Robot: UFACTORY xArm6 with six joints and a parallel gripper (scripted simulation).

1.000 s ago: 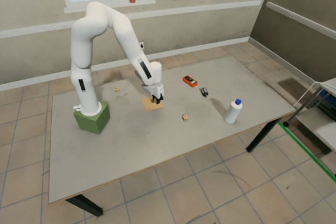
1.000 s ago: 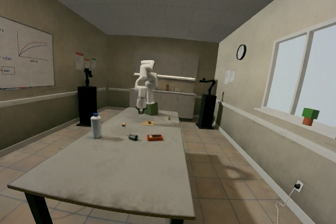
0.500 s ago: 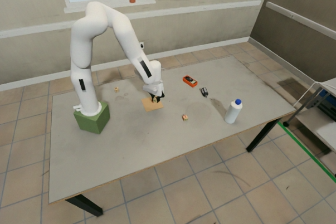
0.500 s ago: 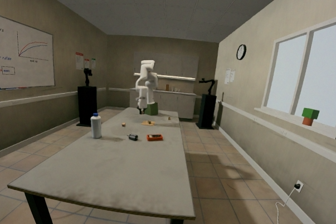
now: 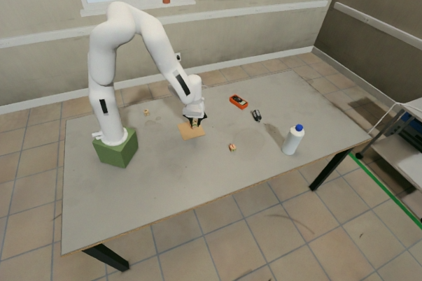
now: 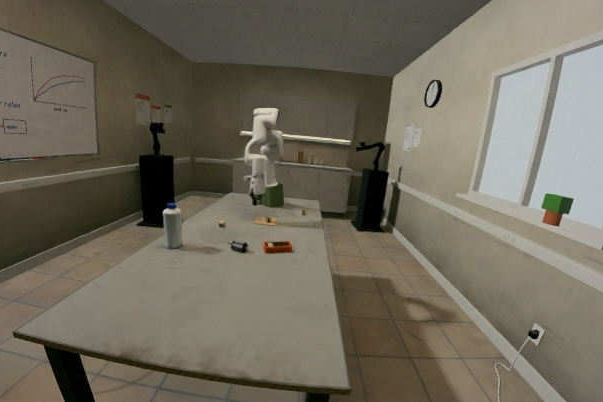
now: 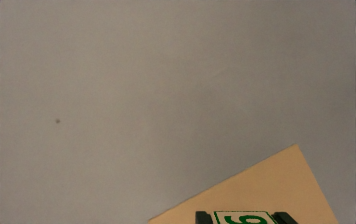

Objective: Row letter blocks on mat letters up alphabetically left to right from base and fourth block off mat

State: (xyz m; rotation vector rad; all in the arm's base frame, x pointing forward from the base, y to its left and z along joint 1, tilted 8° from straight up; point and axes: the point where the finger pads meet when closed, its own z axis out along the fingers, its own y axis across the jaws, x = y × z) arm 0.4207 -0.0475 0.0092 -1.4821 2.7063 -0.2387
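My hand is 120 mm above the tan mat and 70 mm to the right of it. Also, from my hand: white bottle: 450 mm ahead, 320 mm to the right, 30 mm below; orange meter: 400 mm ahead, 160 mm to the left, 110 mm below; small black object: 430 mm ahead, 100 mm below, 30 mm to the right.
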